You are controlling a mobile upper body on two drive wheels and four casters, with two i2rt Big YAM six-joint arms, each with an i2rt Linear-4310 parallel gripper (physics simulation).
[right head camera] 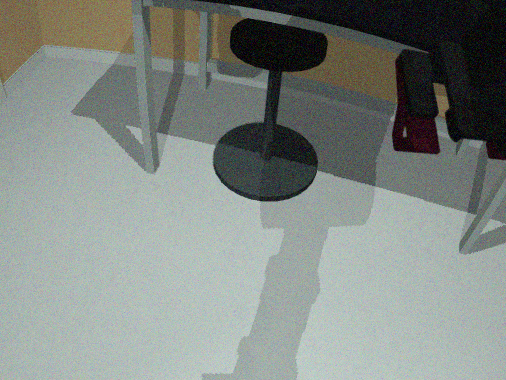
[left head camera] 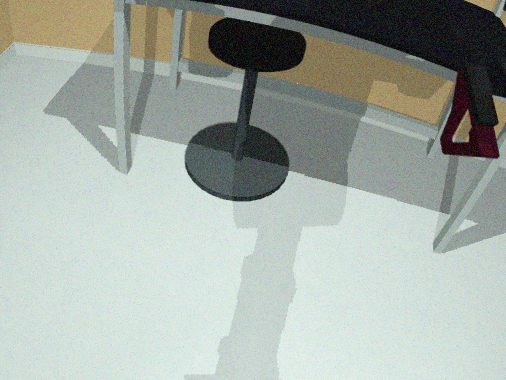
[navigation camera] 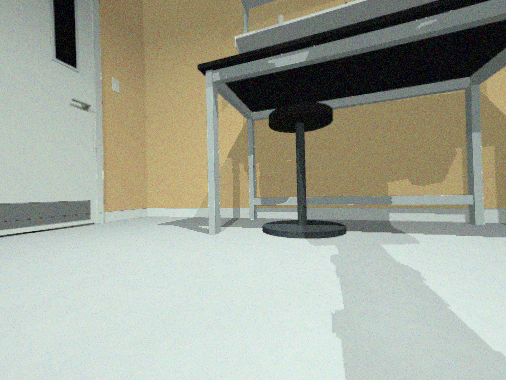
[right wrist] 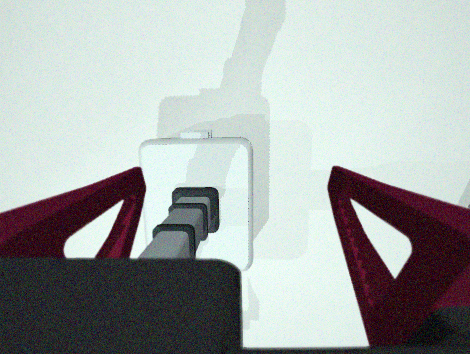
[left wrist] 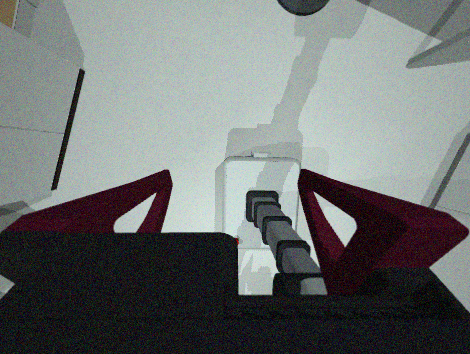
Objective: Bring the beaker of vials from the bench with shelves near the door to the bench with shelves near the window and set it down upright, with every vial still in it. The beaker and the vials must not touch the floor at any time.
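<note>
The bench with shelves near the door (left head camera: 425, 30) (right head camera: 360, 15) (navigation camera: 350, 47) has a black top and grey metal legs; part of a raised shelf shows above it in the navigation camera. The beaker and its vials do not show in any view. My left gripper (left wrist: 234, 176) is open and empty, above my base and the floor. My right gripper (right head camera: 457, 150) (right wrist: 236, 176) is open and empty; in the left head camera a dark red finger of it shows at the right edge, in front of the bench's right side. The bench near the window cannot be made out.
A black stool (left head camera: 257, 45) (right head camera: 278, 45) (navigation camera: 300, 117) stands at the bench's front, its seat partly under the top and its round base on the floor. A white door (navigation camera: 30, 125) is at the left. A pale panelled surface (left wrist: 35, 115) with a dark edge lies left in the left wrist view.
</note>
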